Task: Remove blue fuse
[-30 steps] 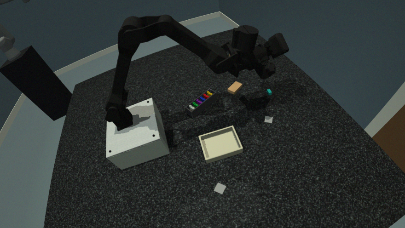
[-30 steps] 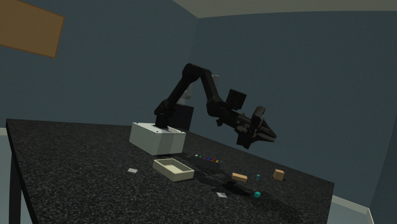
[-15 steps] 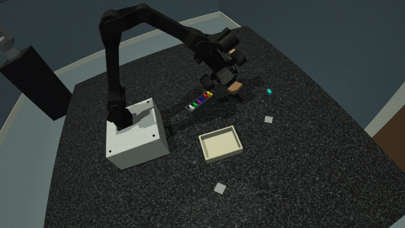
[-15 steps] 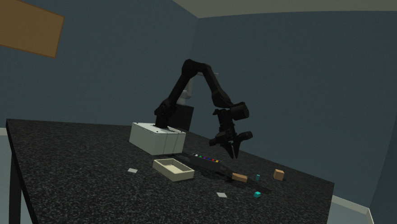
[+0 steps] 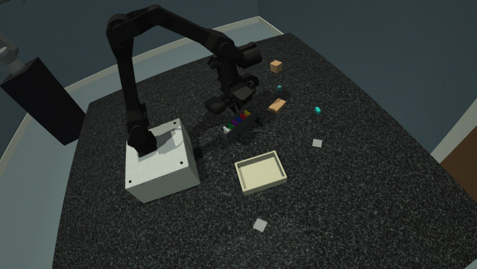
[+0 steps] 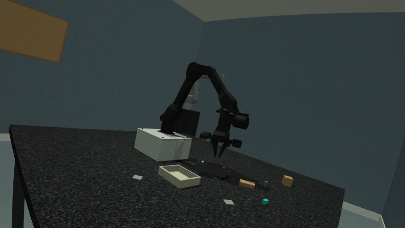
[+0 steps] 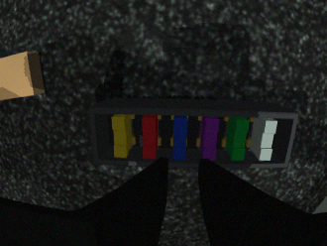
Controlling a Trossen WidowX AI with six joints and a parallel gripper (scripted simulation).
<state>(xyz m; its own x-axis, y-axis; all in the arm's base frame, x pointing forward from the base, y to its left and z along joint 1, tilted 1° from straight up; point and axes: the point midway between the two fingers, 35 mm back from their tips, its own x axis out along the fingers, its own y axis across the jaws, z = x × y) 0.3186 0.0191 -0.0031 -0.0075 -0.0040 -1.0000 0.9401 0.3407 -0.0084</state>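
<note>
My gripper tip is 50 mm above the blue fuse. Also, from my gripper tip: green fuse: 50 mm below, 40 mm behind, 10 mm to the right; then purple fuse: 50 mm below, 20 mm behind, 10 mm to the right; then red fuse: 50 mm below, 20 mm ahead, 10 mm to the left.
</note>
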